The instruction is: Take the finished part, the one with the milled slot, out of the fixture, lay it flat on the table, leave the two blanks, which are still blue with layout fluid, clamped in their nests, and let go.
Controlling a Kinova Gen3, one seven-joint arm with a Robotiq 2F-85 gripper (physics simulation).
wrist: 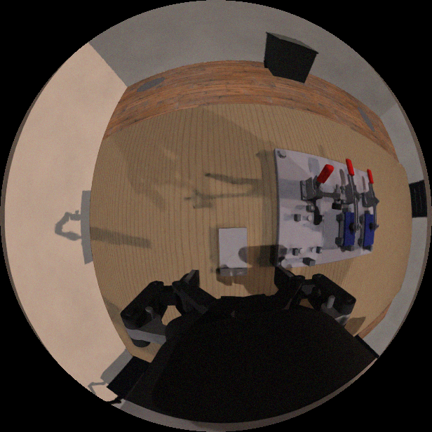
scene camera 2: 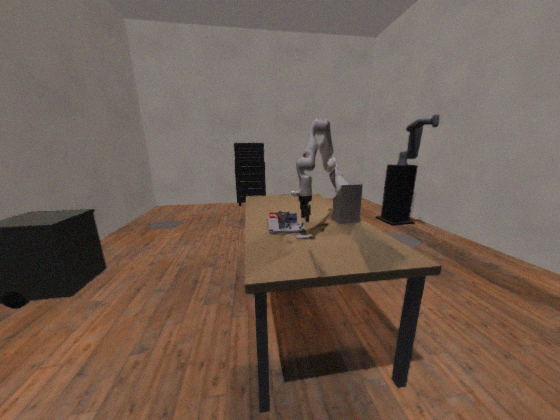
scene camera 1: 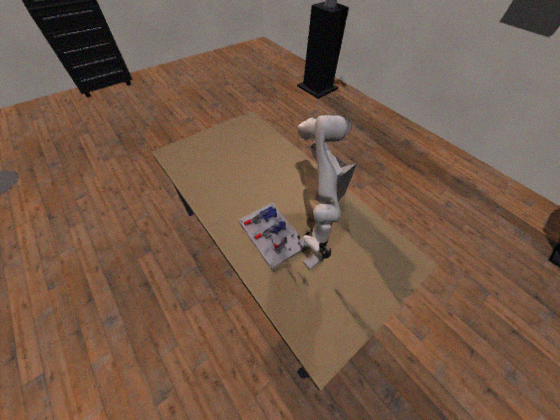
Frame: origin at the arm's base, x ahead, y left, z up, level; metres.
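Seen in the pictures: gripper, fingertip midpoint: (scene camera 2: 305, 219); arm's base at its link origin: (scene camera 2: 343, 193).
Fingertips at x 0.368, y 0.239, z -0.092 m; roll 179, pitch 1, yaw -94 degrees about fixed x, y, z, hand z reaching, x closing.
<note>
Pixels of each thing's top centre, then the offset from my fingertips to it. Level surfaces: height alone.
- finished part at its top centre: (scene camera 1: 312, 260) (scene camera 2: 303, 235) dx +0.006, dy +0.003, dz -0.101 m
- table at its surface level: dz -0.111 m
- fixture plate at its top centre: (scene camera 1: 271, 232) (scene camera 2: 284, 222) dx +0.062, dy -0.262, dz -0.096 m
The finished part (scene camera 1: 312, 262) (scene camera 2: 304, 237) (wrist: 233, 247), a light grey block, lies flat on the table (scene camera 1: 345, 325) (scene camera 2: 330, 260) (wrist: 165, 145) beside the fixture plate (scene camera 1: 272, 260) (scene camera 2: 286, 232) (wrist: 292, 175). A darker step shows at its near end in the wrist view; I cannot make out the slot clearly. My gripper (scene camera 2: 305, 220) (wrist: 237, 277) is open and empty, above the part and apart from it. Two blue blanks (wrist: 348, 229) (wrist: 368, 230) sit in their nests under clamps with red handles. The third nest, nearest the part, is empty.
The raised red clamp handle (wrist: 325, 174) stands over the empty nest. Small pins and blocks rise from the plate. A grey box-like stand (scene camera 2: 347, 203) is by the arm's base at the table's side. A dark cabinet (scene camera 2: 50, 252) (wrist: 290, 57) stands on the floor off the table.
</note>
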